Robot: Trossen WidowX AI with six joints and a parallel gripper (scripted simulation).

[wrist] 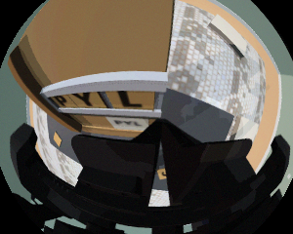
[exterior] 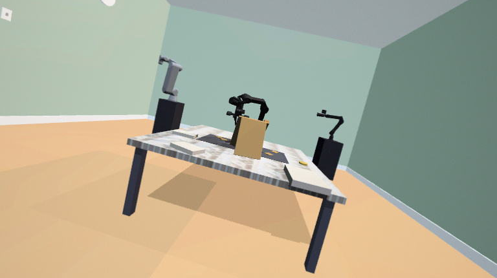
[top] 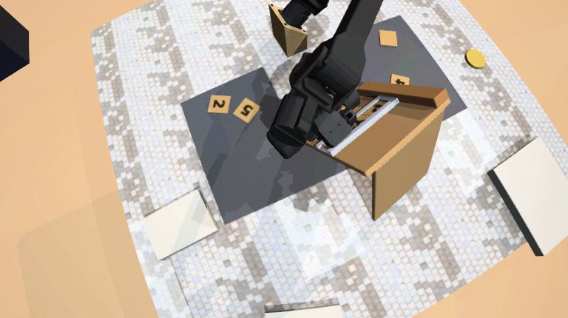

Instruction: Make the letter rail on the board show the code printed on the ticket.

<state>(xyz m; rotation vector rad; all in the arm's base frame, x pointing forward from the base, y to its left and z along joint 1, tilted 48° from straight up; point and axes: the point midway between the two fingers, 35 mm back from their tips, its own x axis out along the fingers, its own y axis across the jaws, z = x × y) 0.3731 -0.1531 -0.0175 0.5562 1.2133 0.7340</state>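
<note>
My gripper tip is 10 mm short of the L tile, 40 mm to the right of it and 20 mm above it. Also, from my gripper tip: white ticket (40 mm behind, 50 mm to the left, 100 mm below); Y tile (100 mm to the left, 20 mm below); P tile (10 mm behind, 160 mm to the left, 20 mm below).
</note>
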